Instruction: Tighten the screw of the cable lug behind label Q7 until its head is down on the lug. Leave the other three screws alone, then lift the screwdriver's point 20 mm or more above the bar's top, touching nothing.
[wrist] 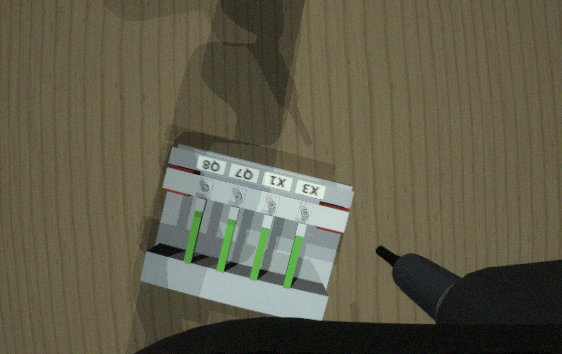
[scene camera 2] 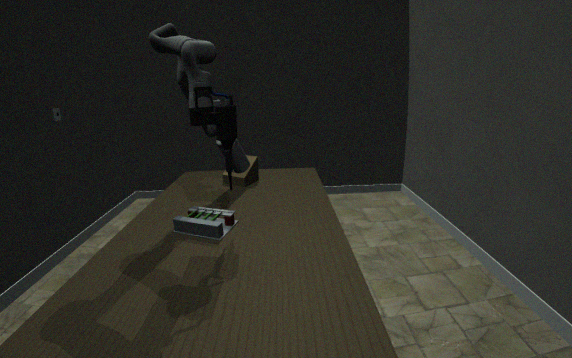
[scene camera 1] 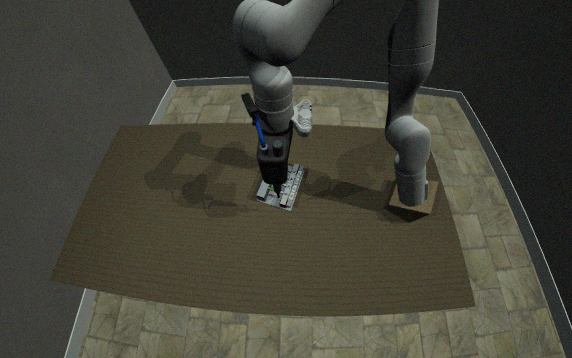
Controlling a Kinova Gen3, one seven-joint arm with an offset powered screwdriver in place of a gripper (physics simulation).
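Pixels of known places: hand, its tool point: (wrist: 379, 250) (scene camera 2: 231, 190) (scene camera 1: 278, 197); arm's base, origin of its link: (scene camera 2: 241, 166) (scene camera 1: 411, 196).
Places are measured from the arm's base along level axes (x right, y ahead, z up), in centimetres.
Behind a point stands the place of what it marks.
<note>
In the wrist view label Q7 (wrist: 243, 173) {x 11.8, y 41.7, z -4.1 cm} is second from the left and upside down. Its lug screw (wrist: 238, 196) {x 12.5, y 43.8, z -3.6 cm} lies beside it on the pale bar (wrist: 332, 218) {x 4.2, y 47.3, z -4.2 cm}; how high its head stands cannot be told. The other screws are behind Q8 (wrist: 204, 187) {x 15.5, y 42.4, z -3.6 cm}, X1 (wrist: 271, 205) {x 9.7, y 45.1, z -3.5 cm} and X3 (wrist: 304, 213) {x 6.8, y 46.3, z -3.7 cm}. Green cables lead from the lugs to the grey block (wrist: 235, 296) {x 14.4, y 53.1, z -3.6 cm} (scene camera 2: 197, 226) {x 14.1, y 54.2, z -4.7 cm}. My screwdriver's point (wrist: 380, 249) {x 2.5, y 48.7, z 5.9 cm} (scene camera 2: 231, 189) {x 2.1, y 49.3, z 5.4 cm} (scene camera 1: 279, 196) {x 2.0, y 48.7, z 6.5 cm} is in the air, apart from the screws. In the wrist view it appears right of the bar's X3 end. The tool has no fingers.
The unit stands on a brown wooden table (scene camera 1: 200, 260) {x -14.9, y 79.0, z -8.4 cm} (scene camera 2: 300, 280) {x -14.5, y 80.6, z -8.4 cm}. The arm's base stands on a wooden block (scene camera 1: 431, 192) {x -0.6, y -6.0, z 3.5 cm} (scene camera 2: 253, 172) {x -5.7, y 1.9, z -3.0 cm} at the table's far end from scene camera 2. Red supports show under the bar's ends. Arm shadows fall across the table.
</note>
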